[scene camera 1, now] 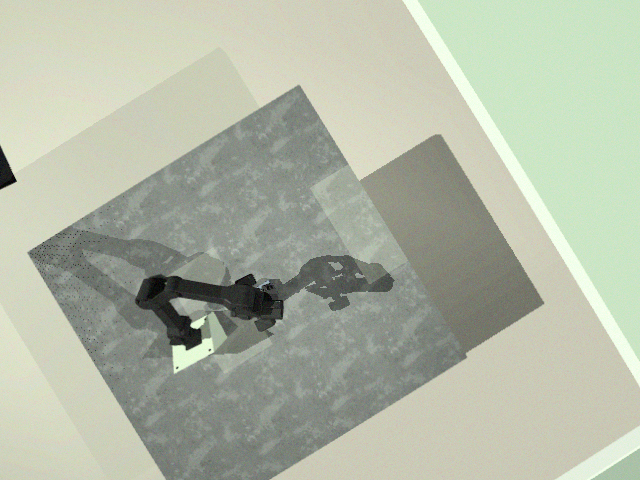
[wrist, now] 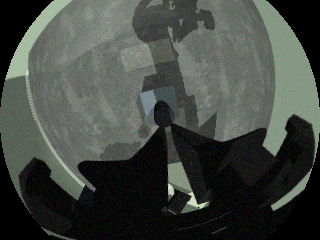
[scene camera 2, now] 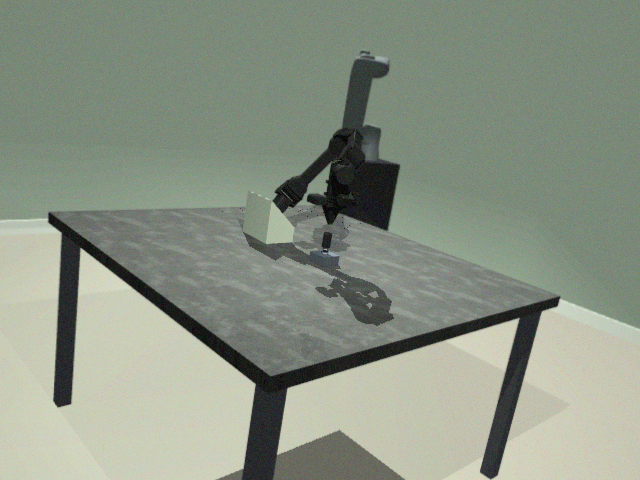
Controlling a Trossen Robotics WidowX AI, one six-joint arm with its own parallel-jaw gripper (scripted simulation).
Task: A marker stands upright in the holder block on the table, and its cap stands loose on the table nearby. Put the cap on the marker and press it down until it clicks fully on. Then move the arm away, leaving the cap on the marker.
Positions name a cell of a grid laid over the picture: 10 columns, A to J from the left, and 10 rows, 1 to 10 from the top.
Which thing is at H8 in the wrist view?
My gripper.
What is my gripper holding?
Nothing.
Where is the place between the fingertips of my gripper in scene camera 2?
At F5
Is my gripper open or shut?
Shut.
